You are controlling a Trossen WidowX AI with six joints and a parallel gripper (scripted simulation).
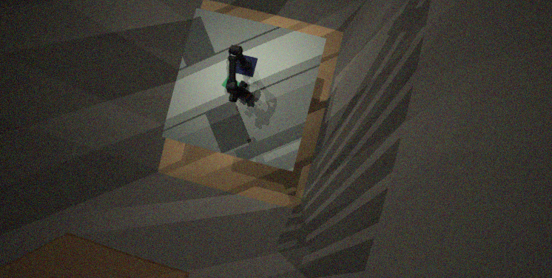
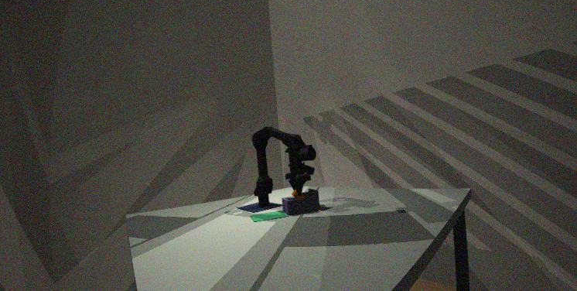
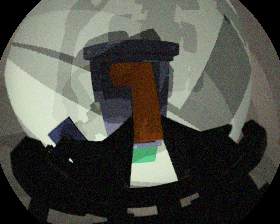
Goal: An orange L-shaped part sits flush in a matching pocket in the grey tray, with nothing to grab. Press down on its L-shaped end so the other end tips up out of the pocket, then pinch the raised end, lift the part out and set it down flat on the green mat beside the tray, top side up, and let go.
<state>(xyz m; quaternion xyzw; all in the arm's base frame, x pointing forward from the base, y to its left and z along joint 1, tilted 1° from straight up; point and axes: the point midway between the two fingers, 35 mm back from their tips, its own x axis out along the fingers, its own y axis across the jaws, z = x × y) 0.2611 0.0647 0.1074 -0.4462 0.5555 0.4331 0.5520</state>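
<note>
My gripper tip is 50 mm past the green mat, 140 mm to the left of it and 90 mm above it. Also, from my gripper tip: orange L-shaped part (10 mm behind, 40 mm to the left, 30 mm below).
</note>
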